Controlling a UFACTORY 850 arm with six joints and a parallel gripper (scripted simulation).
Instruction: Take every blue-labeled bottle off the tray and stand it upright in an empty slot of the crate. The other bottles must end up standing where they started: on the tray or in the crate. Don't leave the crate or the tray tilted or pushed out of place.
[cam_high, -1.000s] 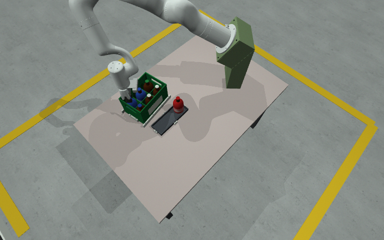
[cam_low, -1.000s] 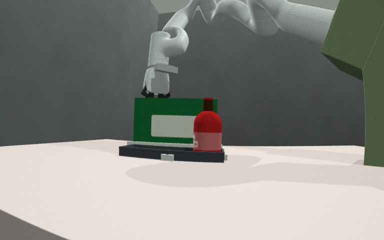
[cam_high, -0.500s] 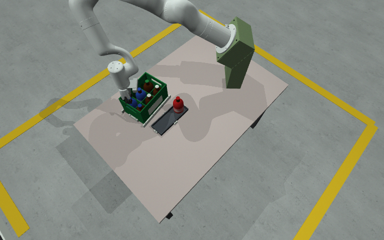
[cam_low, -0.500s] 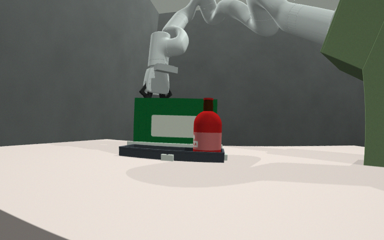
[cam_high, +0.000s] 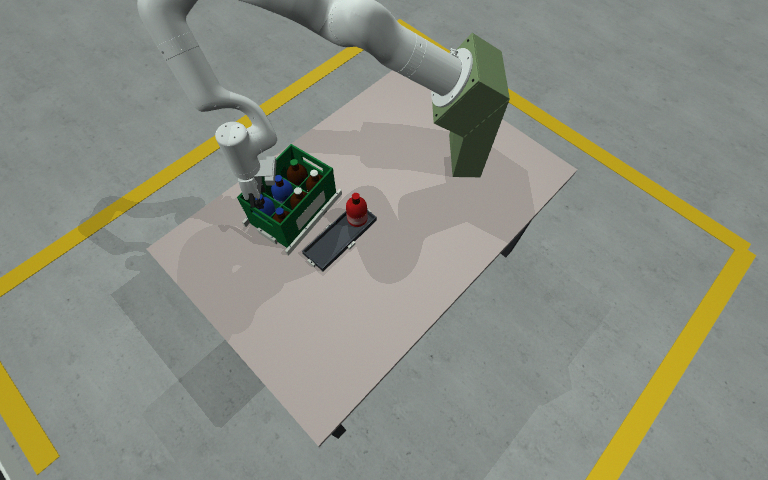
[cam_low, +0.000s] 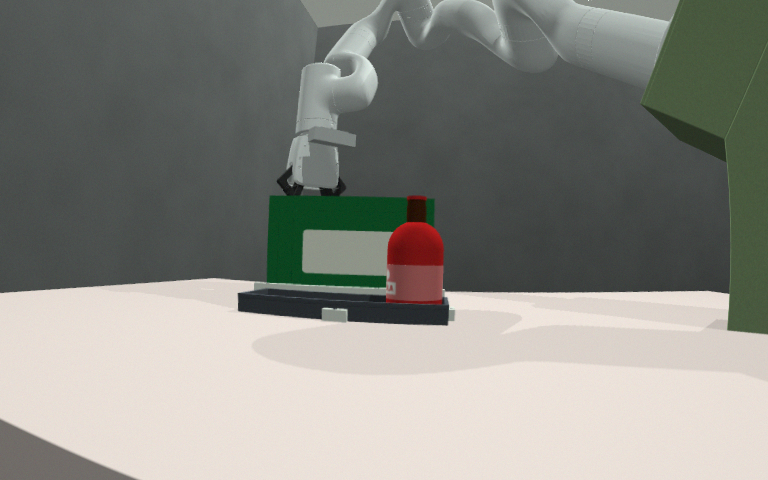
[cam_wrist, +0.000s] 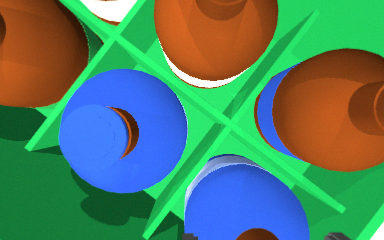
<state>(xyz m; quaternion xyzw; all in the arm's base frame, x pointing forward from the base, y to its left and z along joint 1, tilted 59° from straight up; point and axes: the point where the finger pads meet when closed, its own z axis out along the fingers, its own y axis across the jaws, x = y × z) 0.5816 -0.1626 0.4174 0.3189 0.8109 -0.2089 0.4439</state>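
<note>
The brown-necked bottle is 90 mm to the left of my hand, 70 mm below it and 20 mm ahead of it. From my hand the other things lie so: dark tray 260 mm to the left, 150 mm below, 60 mm behind; then red-labeled bottle 280 mm to the left, 150 mm behind, 70 mm below; then green crate 80 mm below, 80 mm behind, 60 mm to the left.
</note>
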